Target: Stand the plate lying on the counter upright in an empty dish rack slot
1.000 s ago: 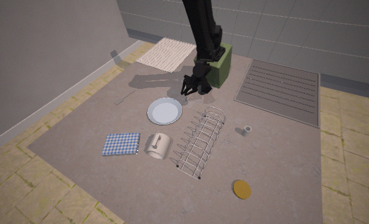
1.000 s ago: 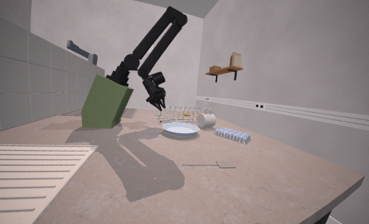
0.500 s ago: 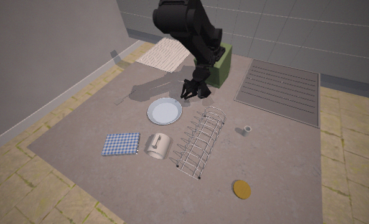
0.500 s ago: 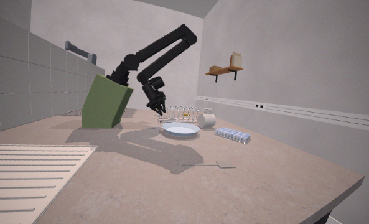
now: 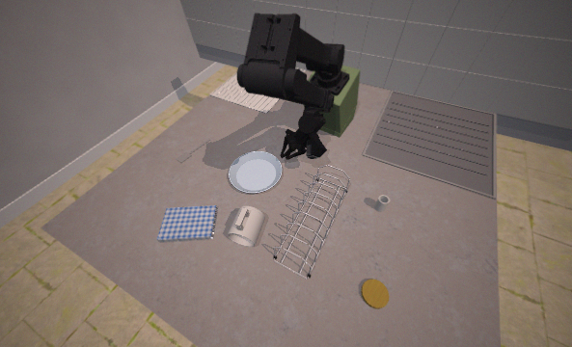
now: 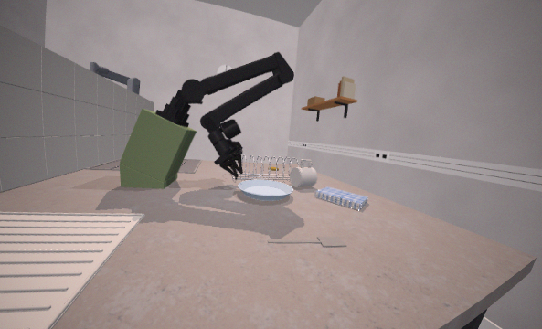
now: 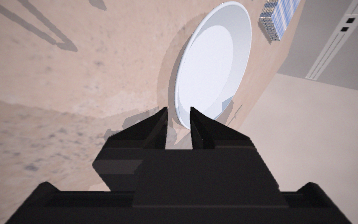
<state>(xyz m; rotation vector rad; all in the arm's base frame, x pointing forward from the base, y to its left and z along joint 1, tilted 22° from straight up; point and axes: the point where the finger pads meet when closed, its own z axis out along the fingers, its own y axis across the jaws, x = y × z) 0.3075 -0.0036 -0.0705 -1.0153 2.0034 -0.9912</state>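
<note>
Right now the pale blue plate is 100 mm ahead of my hand, 60 mm to the right of it and 40 mm below it. From my hand the other things lie so: grey drain mat (520 mm behind, 380 mm to the left, 60 mm below); then disc (470 mm to the left, 200 mm ahead, 50 mm below); then small white cup (370 mm to the left, 50 mm behind, 40 mm below).
</note>
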